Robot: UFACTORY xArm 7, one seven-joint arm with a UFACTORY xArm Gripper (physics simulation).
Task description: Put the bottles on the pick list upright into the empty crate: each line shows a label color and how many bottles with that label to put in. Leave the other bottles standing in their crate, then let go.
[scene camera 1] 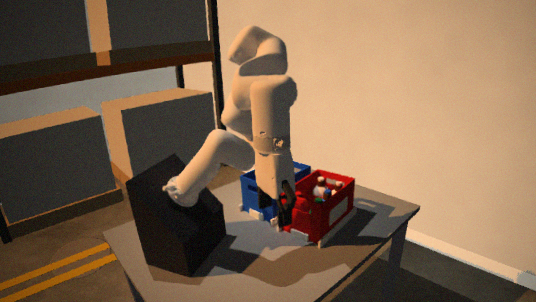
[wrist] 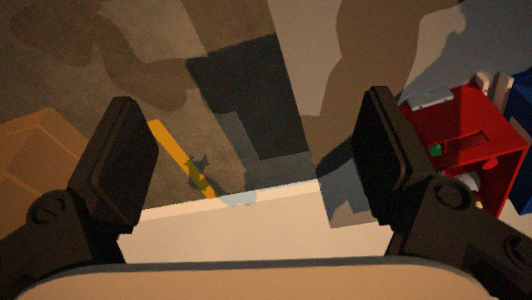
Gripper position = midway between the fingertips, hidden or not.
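Scene camera 1 gives me a sight of my gripper (scene camera 1: pixel 274 215). The wrist view has it too, with my gripper (wrist: pixel 252 118) visible there.
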